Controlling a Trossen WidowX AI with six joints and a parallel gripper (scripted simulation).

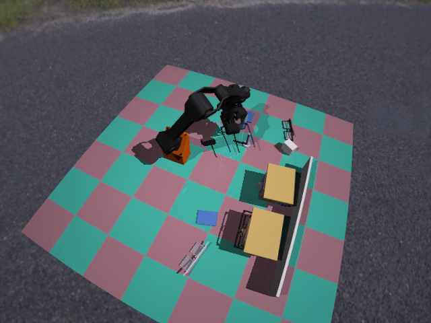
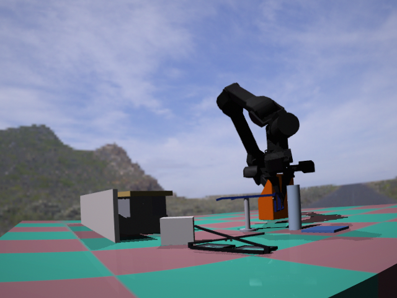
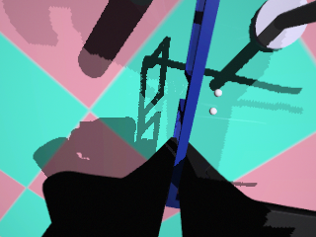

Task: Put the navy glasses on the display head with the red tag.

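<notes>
The thin post is 110 mm ahead of my gripper tip, 10 mm to the left of it and 40 mm below it. From my gripper tip the other things lie so: white wall (440 mm ahead, 290 mm to the right, 10 mm below); white cube (320 mm ahead, 80 mm to the left, 40 mm below).
</notes>
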